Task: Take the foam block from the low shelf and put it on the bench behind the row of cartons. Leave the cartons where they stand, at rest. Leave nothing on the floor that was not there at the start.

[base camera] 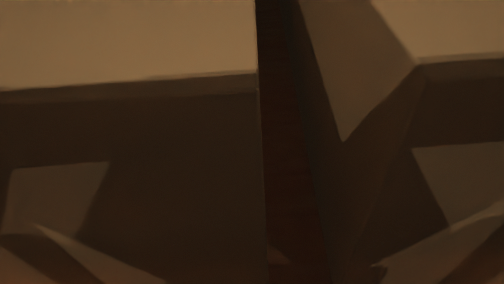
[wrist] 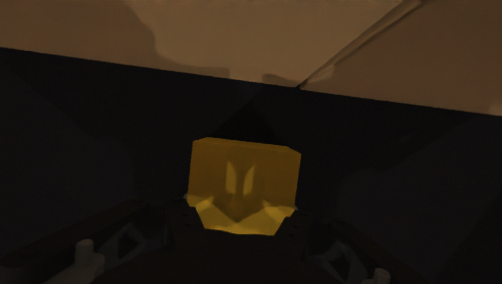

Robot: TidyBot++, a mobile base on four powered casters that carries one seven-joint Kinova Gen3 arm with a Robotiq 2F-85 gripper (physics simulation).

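Frame: origin at the arm's base, x down, y right, z back, level; centimetres.
Seen in the pictures: gripper, fingertip midpoint: (wrist: 240, 200).
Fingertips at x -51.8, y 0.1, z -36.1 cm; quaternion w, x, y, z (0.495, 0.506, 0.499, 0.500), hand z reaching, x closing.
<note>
A point is followed by its place in that frame.
The foam block (wrist: 245, 175) @[z -39.1, x -56.3, y 0.2 cm], yellow, is in the lower middle of the wrist view. My gripper (wrist: 240, 200) @[z -36.1, x -51.8, y 0.1 cm] is shut on it, with a finger at each side of its lower part. Tan carton faces (wrist: 225, 40) @[z -45.1, x -59.1, y -1.2 cm] cross the top of the wrist view, beyond the block, with a slanting seam at the right. A dark surface that looks like the bench (wrist: 150, 125) @[z -41.1, x -51.7, y -7.2 cm] lies between the block and the cartons' lower edge. I cannot tell how high the block is above it. The low shelf and the area behind the cartons cannot be made out.
In the base camera view a large pale box-like body (base camera: 125, 40) @[z -24.9, x 12.7, y -7.3 cm] fills the left, and another (base camera: 460, 30) @[z -23.4, x 12.7, y 9.4 cm] stands at the right. A narrow gap between them shows dark reddish floor (base camera: 287, 165) @[z -37.7, x 39.7, y 3.4 cm]. Shadows and light patches lie on their fronts. Both views are dim.
</note>
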